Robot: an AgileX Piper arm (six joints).
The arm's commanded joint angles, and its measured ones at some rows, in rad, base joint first. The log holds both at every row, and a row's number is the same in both.
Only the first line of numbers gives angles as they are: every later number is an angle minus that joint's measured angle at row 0.
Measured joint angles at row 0:
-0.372, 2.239, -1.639, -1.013, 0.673, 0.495
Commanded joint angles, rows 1 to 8:
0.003, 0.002, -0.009, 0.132, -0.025, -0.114
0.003, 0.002, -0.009, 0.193, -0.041, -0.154
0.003, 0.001, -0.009, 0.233, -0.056, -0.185
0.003, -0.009, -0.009, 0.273, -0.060, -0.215
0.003, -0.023, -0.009, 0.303, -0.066, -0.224
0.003, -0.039, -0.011, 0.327, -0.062, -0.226
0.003, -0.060, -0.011, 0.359, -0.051, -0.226
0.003, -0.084, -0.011, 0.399, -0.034, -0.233
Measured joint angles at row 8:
0.002, -0.043, 0.000, 0.351, -0.051, -0.219
